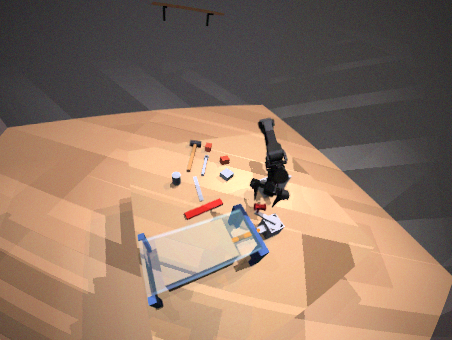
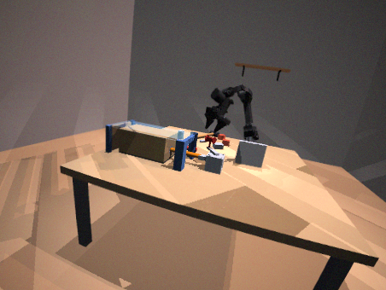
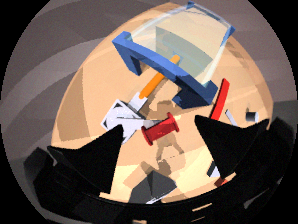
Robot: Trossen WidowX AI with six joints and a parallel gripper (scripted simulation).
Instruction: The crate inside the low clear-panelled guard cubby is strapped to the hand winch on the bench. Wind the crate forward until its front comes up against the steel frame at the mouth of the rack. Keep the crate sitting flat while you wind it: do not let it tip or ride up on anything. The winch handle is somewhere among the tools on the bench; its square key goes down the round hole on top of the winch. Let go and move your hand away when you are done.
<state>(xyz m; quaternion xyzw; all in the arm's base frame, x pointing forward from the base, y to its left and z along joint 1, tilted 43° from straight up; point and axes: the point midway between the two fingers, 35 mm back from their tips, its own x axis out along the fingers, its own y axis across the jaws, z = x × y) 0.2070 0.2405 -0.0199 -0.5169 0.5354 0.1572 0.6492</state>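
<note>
My gripper tip is now 7 cm above the red grip, 1 cm to the left of it and 1 cm past it. Also, from my gripper tip: blue frame 10 cm below, 9 cm ahead, 8 cm to the left; then grey winch 17 cm below, 9 cm behind, 5 cm to the left; then winch handle 10 cm below, 3 cm behind, 1 cm to the left.
</note>
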